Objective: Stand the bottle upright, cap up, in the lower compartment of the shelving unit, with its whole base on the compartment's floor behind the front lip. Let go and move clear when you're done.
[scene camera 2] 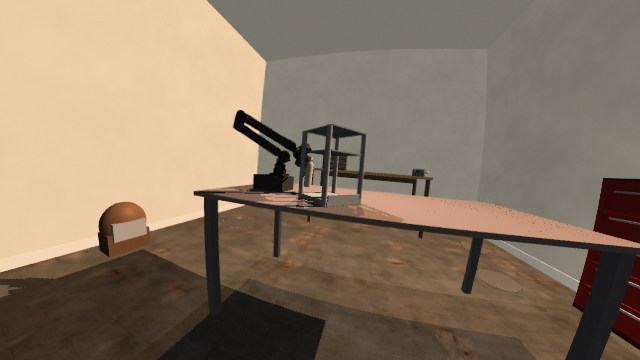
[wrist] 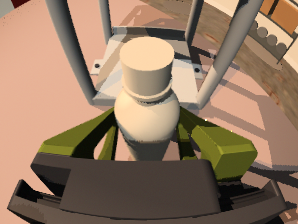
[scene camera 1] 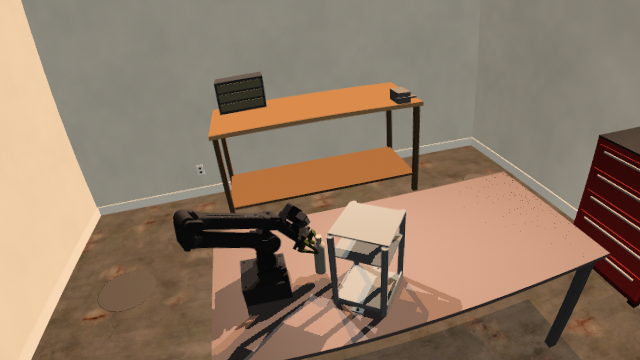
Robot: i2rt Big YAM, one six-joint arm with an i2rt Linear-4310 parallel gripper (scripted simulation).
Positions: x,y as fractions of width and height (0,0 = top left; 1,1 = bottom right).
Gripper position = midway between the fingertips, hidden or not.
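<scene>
There's a bottle (wrist: 0.49,0.52) in the picture, and you'd see the gripper (wrist: 0.49,0.50) there as well.
</scene>
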